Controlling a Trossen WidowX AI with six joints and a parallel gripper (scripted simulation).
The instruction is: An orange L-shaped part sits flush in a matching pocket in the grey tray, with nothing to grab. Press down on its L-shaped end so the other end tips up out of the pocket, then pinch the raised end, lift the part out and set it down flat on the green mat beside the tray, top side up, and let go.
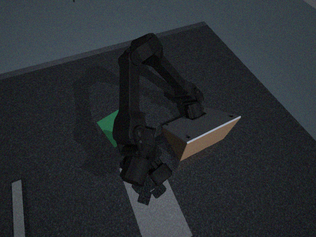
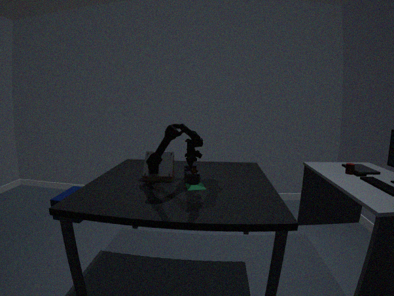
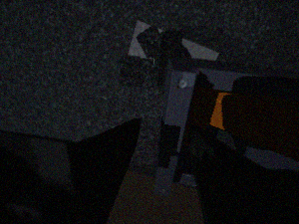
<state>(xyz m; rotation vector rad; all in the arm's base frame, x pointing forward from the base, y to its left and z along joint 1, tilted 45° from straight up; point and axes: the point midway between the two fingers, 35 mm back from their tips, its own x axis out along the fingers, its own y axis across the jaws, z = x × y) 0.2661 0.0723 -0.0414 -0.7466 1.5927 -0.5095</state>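
Now: gripper tip 50 mm to the left of the orange L-shaped part, 30 mm above it and 10 mm short of it. The rest, counted from my gripper tip: green mat: 230 mm to the right, 80 mm below, 40 mm ahead.
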